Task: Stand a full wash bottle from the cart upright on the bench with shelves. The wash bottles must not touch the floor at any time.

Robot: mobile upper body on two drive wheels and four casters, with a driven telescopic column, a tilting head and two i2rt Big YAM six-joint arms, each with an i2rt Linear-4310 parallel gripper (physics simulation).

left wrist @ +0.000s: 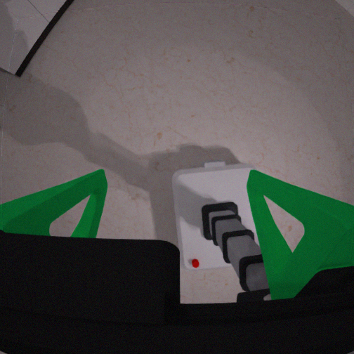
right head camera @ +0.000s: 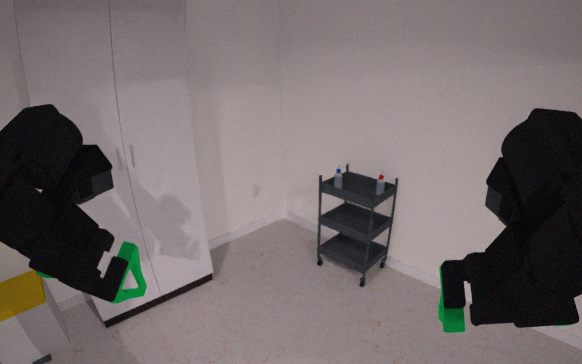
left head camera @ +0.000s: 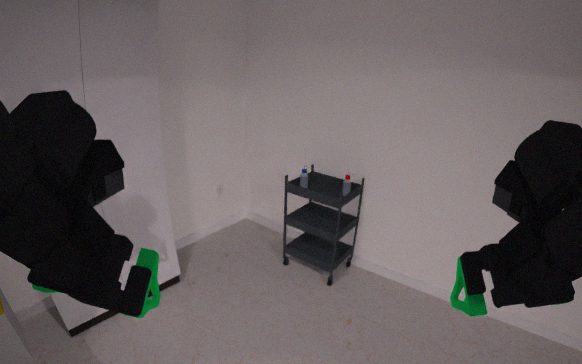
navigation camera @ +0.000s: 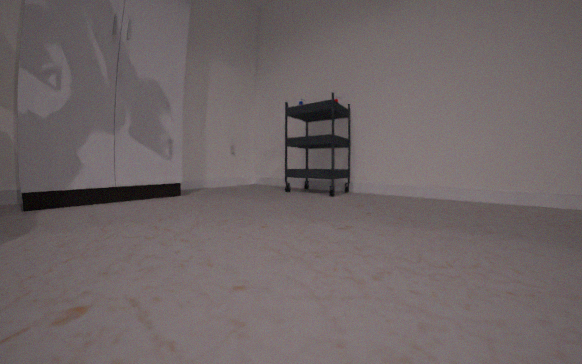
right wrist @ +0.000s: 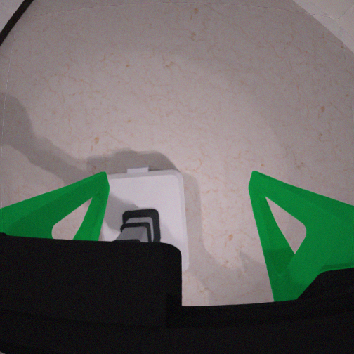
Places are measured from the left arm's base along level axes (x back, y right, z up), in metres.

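Where they show: left gripper, fingertip midpoint: (right head camera: 116, 282) (left head camera: 123, 293); right gripper, fingertip midpoint: (right head camera: 477, 312) (left head camera: 483, 298).
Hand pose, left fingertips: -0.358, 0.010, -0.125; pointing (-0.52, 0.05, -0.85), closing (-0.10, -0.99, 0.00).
Each offset is from my left fingertips to the top centre of the thing, as dx, dy, dz. "*": to the spot under its first point.
A dark three-tier cart {* -1.598, +0.472, -0.593} (left head camera: 320, 198) (right head camera: 356, 198) (navigation camera: 310, 111) stands across the room near the wall. On its top tier a blue-capped wash bottle {-1.843, +0.388, -0.448} (left head camera: 304, 179) (right head camera: 338, 179) stands upright at the left, and a red-capped wash bottle {-1.735, +0.686, -0.448} (left head camera: 347, 186) (right head camera: 380, 185) stands upright at the right. Their fill levels are too small to tell. My left gripper (left wrist: 176, 177) is open and empty, far from the cart. My right gripper (right wrist: 178, 179) is open and empty, also far from the cart. The bench with shelves does not show in these views.
A tall white cabinet (left head camera: 130, 150) (right head camera: 155, 165) (navigation camera: 150, 100) with a dark plinth stands to the left of the cart. A yellow-fronted item (right head camera: 22, 295) shows at the left edge. My white base (left wrist: 192, 220) (right wrist: 170, 215) lies below the grippers. A wall is close behind the cart.
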